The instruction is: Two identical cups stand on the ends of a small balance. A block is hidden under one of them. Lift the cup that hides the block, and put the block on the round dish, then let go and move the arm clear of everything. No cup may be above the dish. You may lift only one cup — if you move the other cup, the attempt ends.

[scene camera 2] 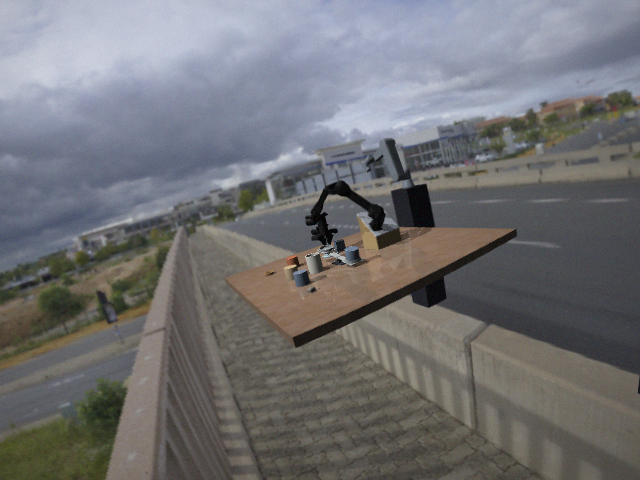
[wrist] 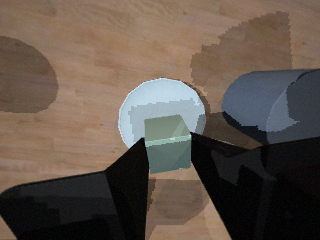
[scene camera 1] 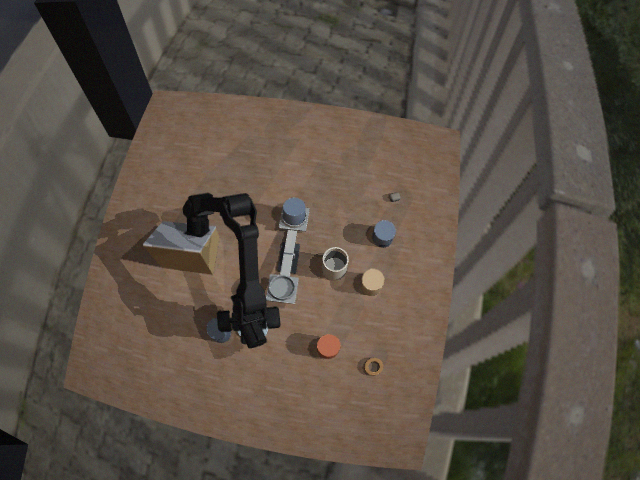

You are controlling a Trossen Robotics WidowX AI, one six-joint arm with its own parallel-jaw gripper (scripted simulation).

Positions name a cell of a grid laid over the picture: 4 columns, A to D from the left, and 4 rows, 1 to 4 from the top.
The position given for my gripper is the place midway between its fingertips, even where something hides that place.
Observation:
My gripper (scene camera 1: B3) holds a pale green block (wrist: C3). I also see a cream cup (scene camera 1: C3) and a balance (scene camera 1: B3).
My gripper is seen too in the wrist view (wrist: C3). The wrist view does not show the cream cup: it is out of frame.

